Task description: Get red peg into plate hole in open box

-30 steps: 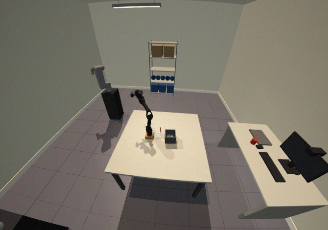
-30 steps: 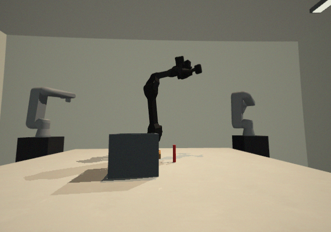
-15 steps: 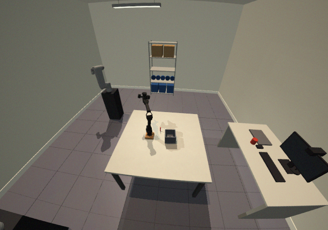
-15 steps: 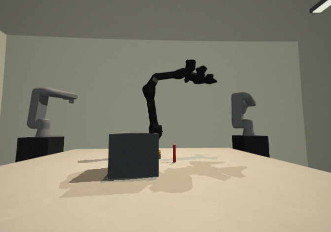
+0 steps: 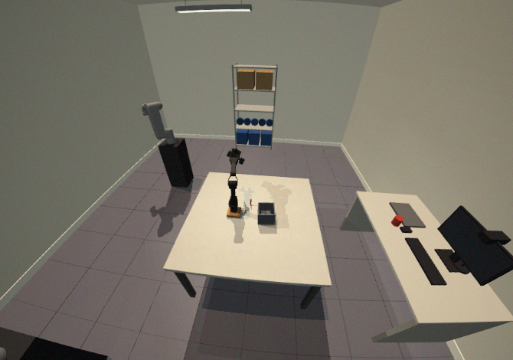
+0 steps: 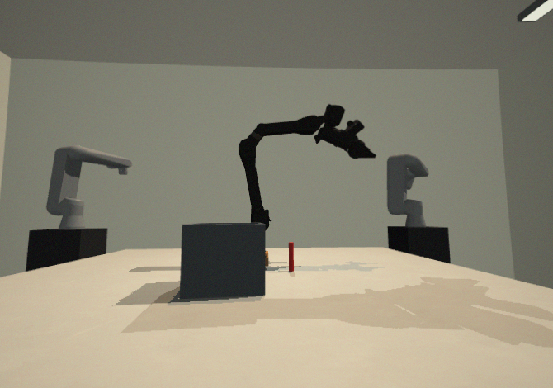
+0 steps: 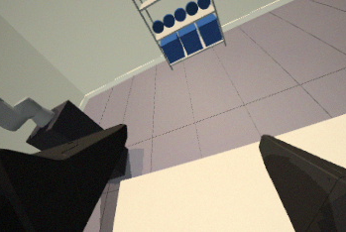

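Now: gripper tip 350 mm above the red peg, 330 mm to the left of it and 180 mm short of it. The rest, counted from my gripper tip: plate (490 mm to the right, 340 mm below, 340 mm ahead).
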